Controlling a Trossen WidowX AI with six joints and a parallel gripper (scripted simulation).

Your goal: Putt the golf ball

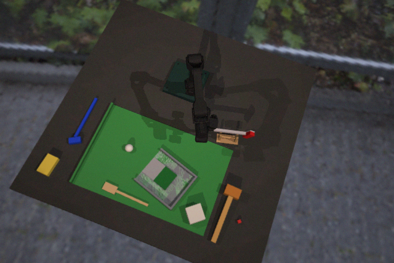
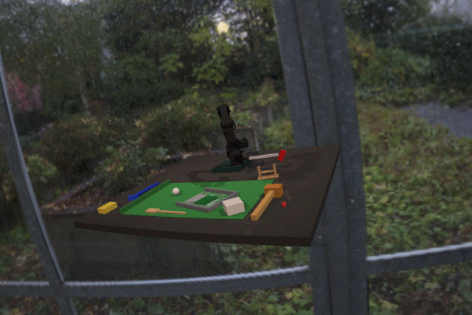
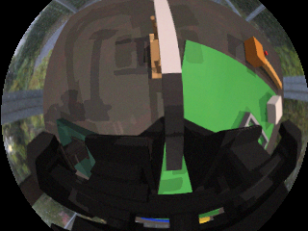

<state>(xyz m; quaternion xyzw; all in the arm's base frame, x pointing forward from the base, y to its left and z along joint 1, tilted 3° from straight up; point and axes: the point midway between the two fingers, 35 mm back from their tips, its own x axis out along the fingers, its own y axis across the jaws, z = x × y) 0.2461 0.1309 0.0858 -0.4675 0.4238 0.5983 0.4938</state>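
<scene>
The red putter lies 110 mm to the left of my gripper tip, 30 mm above it and 20 mm behind it. The rest, counted from my gripper tip: white golf ball (370 mm to the right, 180 mm ahead, 80 mm below); wooden rack (130 mm to the left, 70 mm below, 20 mm behind); white cube (420 mm ahead, 70 mm below, 60 mm to the left).
</scene>
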